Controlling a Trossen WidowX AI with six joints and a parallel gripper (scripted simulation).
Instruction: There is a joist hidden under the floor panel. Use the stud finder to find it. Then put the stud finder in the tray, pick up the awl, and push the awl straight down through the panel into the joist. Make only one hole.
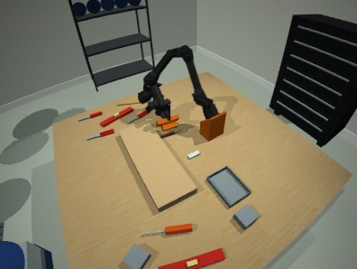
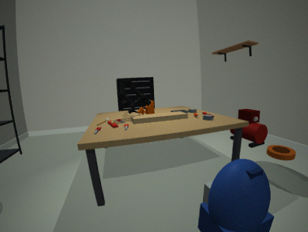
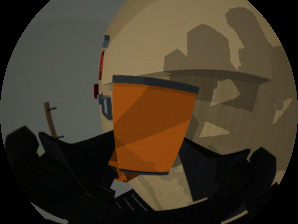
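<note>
My gripper tip is 2 cm past the indicator window, 3 cm to the right of it and 3 cm above it. Also, from my gripper tip: orange stud finder: 1 cm behind, 2 cm to the left, 2 cm below; grey tray: 5 cm behind, 45 cm to the left, 6 cm below; awl: 1 cm behind, 3 cm to the left, 7 cm below.
</note>
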